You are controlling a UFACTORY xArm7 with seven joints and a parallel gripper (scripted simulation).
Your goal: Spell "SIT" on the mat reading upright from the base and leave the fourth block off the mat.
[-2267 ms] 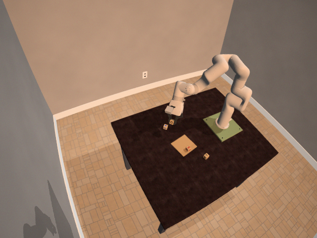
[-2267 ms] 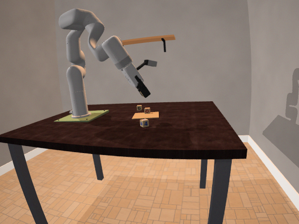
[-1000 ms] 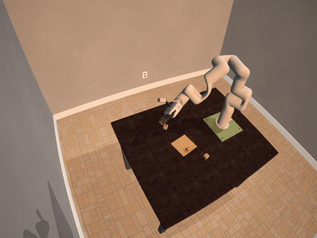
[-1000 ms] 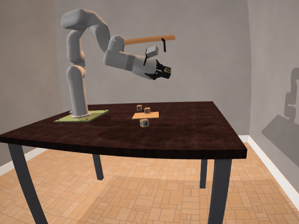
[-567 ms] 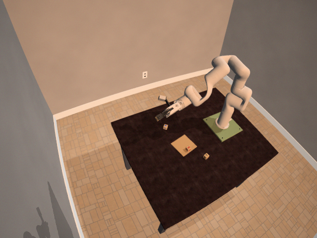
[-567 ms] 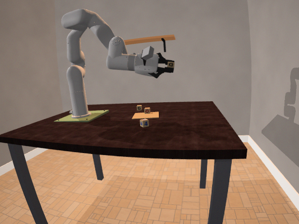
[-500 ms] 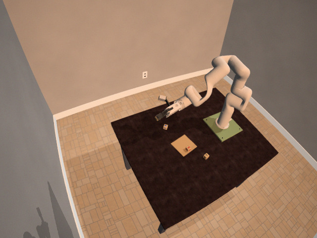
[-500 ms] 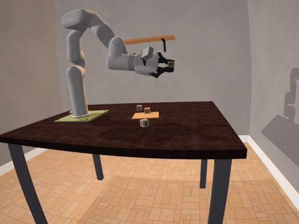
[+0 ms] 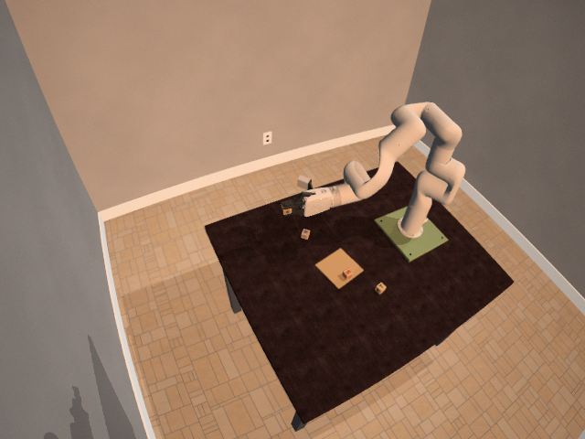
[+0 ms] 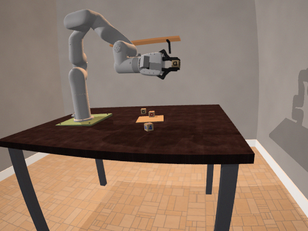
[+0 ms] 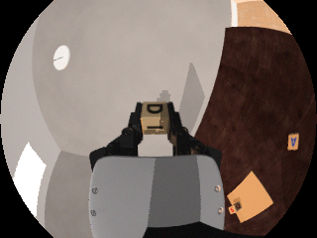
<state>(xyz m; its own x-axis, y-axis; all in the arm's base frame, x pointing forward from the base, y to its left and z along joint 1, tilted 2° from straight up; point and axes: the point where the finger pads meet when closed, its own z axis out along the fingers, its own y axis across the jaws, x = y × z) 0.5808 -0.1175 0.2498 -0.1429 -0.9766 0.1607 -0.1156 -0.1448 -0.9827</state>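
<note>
The tan mat is 270 mm below my hand, 160 mm to the left of it and 160 mm behind it.
</note>
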